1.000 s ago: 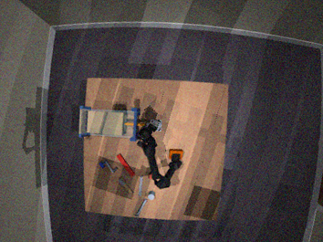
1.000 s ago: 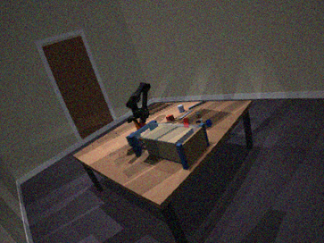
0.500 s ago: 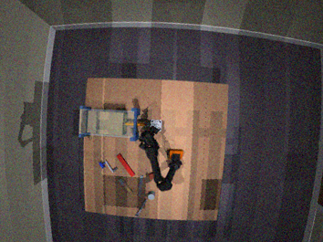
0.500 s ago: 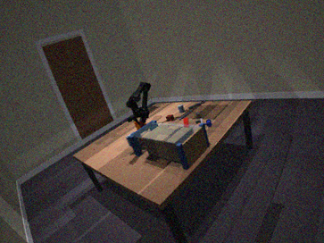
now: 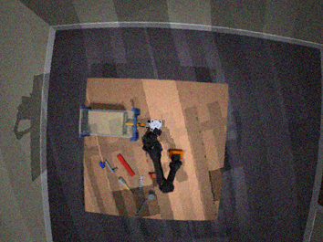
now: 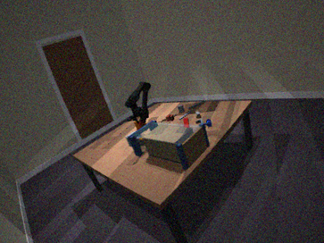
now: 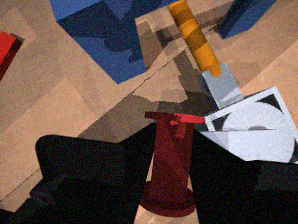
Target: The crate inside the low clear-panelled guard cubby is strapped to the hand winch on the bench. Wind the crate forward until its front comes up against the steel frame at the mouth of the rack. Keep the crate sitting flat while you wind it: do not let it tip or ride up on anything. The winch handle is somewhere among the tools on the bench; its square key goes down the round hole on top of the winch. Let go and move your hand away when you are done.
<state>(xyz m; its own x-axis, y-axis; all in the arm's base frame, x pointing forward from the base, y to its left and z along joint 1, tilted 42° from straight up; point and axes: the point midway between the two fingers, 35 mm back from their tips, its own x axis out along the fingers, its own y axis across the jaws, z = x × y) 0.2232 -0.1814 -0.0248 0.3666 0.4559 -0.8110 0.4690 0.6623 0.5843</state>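
Right now my gripper tip is 30 mm past the red-knobbed winch handle, 30 mm to the left of it and 30 mm above it. From my gripper tip the other things lie so: blue frame: 110 mm ahead, 80 mm to the right, 30 mm below; then grey hand winch: 60 mm behind, 100 mm to the right, 100 mm below; then red knob: 10 mm behind, 10 mm to the left.
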